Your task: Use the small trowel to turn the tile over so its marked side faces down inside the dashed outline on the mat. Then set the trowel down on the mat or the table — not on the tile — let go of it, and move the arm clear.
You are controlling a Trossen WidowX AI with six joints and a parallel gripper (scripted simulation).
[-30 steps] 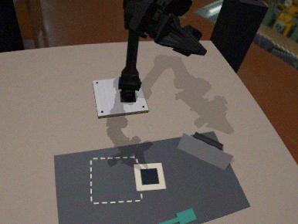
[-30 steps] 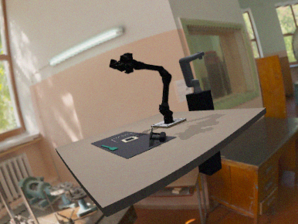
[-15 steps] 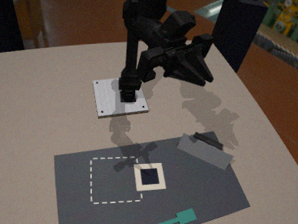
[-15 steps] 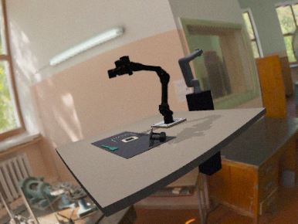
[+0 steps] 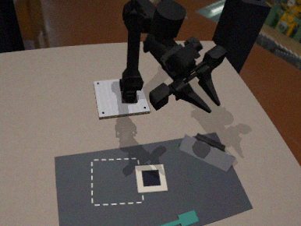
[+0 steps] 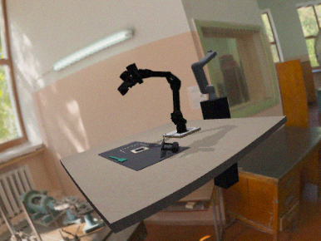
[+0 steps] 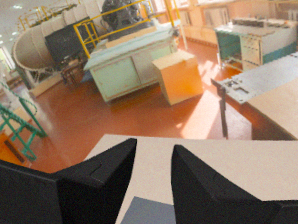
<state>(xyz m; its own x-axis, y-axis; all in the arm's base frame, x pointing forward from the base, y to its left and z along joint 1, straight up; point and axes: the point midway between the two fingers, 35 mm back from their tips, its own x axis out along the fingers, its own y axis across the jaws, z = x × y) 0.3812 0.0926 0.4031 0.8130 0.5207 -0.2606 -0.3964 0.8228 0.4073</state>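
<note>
Right now the trowel is 15 cm behind my gripper tip, 15 cm to the left of it and 38 cm below it. Also, from my gripper tip: tile: 4 cm behind, 7 cm to the right, 41 cm below; dark mat: 1 cm behind, 6 cm to the right, 43 cm below; teal strip: 12 cm ahead, 2 cm to the right, 41 cm below.
</note>
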